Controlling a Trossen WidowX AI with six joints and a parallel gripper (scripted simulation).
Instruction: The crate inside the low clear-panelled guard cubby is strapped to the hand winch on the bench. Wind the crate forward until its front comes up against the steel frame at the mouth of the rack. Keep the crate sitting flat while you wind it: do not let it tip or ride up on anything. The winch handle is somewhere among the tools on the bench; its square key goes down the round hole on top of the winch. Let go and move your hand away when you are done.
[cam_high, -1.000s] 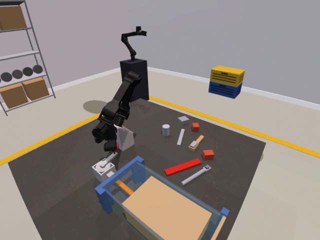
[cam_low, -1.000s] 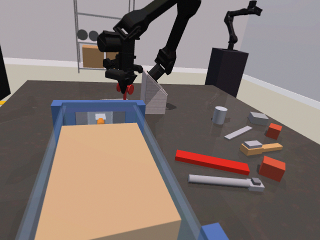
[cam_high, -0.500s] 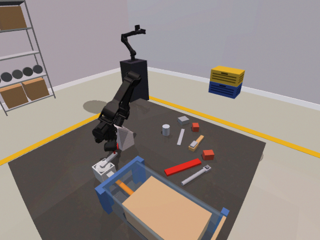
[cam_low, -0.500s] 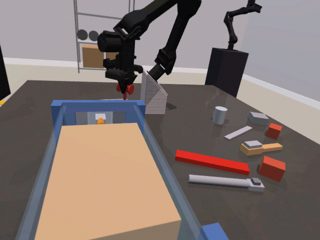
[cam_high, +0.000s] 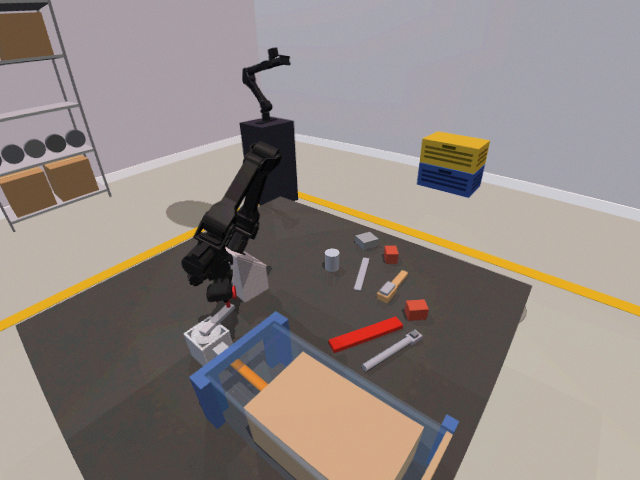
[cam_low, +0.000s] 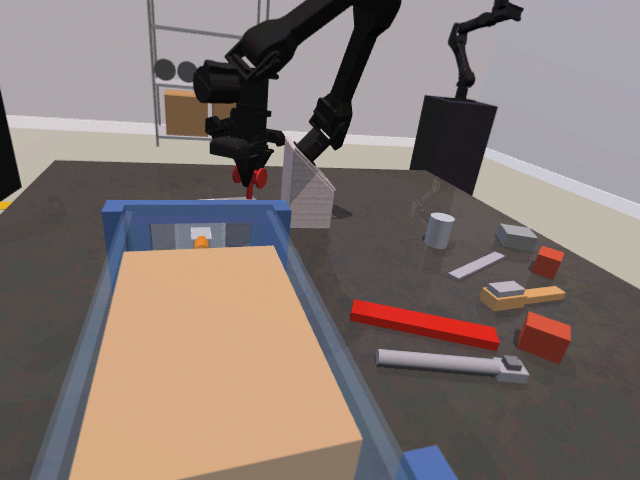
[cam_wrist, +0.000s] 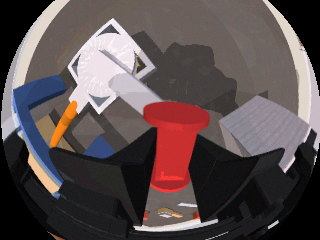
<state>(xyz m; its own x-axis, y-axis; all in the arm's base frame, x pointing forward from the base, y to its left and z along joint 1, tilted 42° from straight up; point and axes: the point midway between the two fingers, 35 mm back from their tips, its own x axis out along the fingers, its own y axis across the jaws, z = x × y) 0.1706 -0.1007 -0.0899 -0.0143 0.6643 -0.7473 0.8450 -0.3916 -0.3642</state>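
Right now the winch handle is 10 mm ahead of my gripper tip, 30 mm to the right of it and 20 mm below it. The rest, counted from my gripper tip: red bar: 300 mm ahead, 270 mm to the left, 120 mm below; white winch: 20 mm ahead, 100 mm to the right, 100 mm below; red knob: 10 mm above.
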